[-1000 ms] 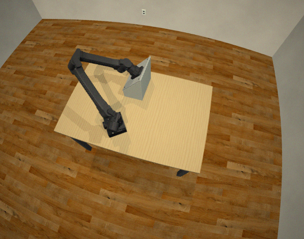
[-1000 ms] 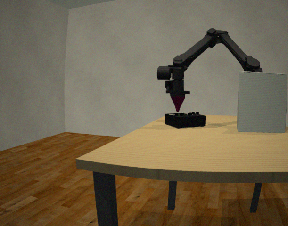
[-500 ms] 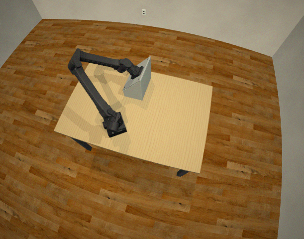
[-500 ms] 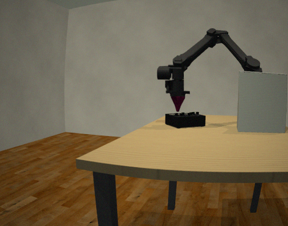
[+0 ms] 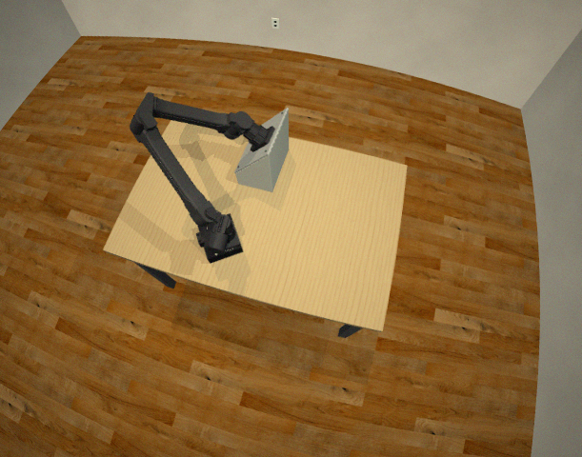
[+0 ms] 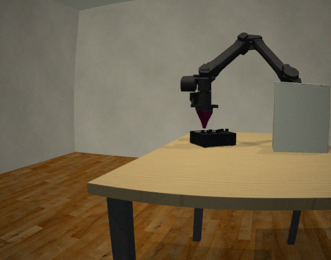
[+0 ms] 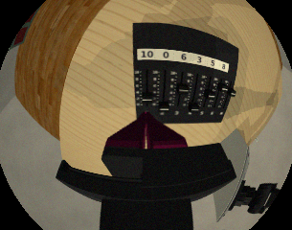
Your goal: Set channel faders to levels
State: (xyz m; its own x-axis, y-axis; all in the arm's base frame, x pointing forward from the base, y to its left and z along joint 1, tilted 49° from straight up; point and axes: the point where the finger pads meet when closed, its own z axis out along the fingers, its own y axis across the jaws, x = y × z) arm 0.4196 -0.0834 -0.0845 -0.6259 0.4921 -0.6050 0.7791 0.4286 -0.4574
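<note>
The fader cap is 10 mm ahead of my hand, 10 mm to the right of it and 20 mm below it. Also, from my hand: master cap: 80 mm behind, 110 mm to the right, 20 mm below.
</note>
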